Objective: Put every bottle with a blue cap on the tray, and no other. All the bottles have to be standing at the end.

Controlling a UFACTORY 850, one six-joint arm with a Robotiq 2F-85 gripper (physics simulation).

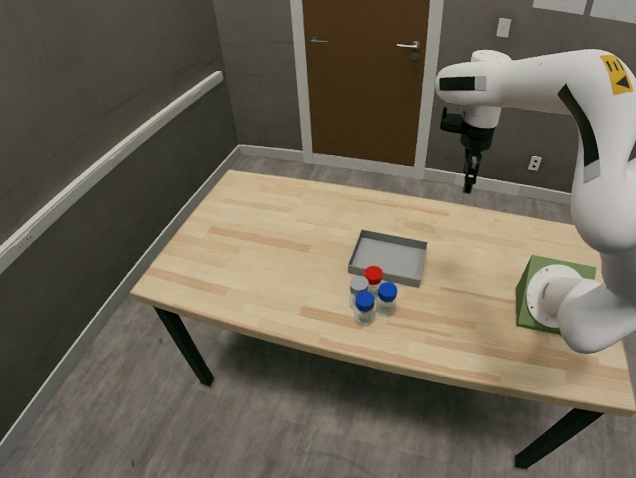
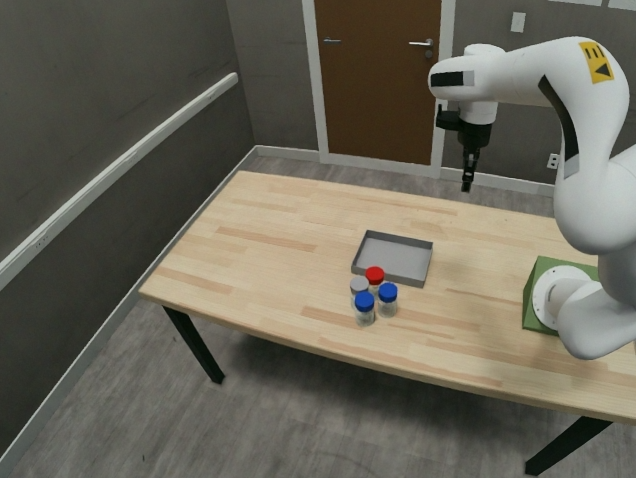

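Four clear bottles stand upright close together on the table, just in front of the grey tray (image 1: pixel 393 258) (image 2: pixel 395 258). One blue-capped bottle (image 1: pixel 364 308) (image 2: pixel 364 309) is nearest the front edge. The other blue-capped bottle (image 1: pixel 387 299) (image 2: pixel 387 299) is to its right and slightly behind. A grey-capped bottle (image 1: pixel 358 288) (image 2: pixel 358 288) is behind the front blue one, partly hidden by it. A red-capped bottle (image 1: pixel 373 277) (image 2: pixel 374 276) is at the back, beside the tray's front wall. No bottle stands in the tray. My gripper (image 1: pixel 467 188) (image 2: pixel 465 188) points down, high above the table, seen nearly edge-on, open and empty.
The wooden table (image 1: pixel 257 277) (image 2: pixel 262 277) carries the tray and bottles. The arm's base stands on a green block (image 1: pixel 523 303) (image 2: pixel 529 308) at the right. The arm reaches up and over the table's right side. A brown door (image 1: pixel 365 92) (image 2: pixel 377 92) is in the wall behind.
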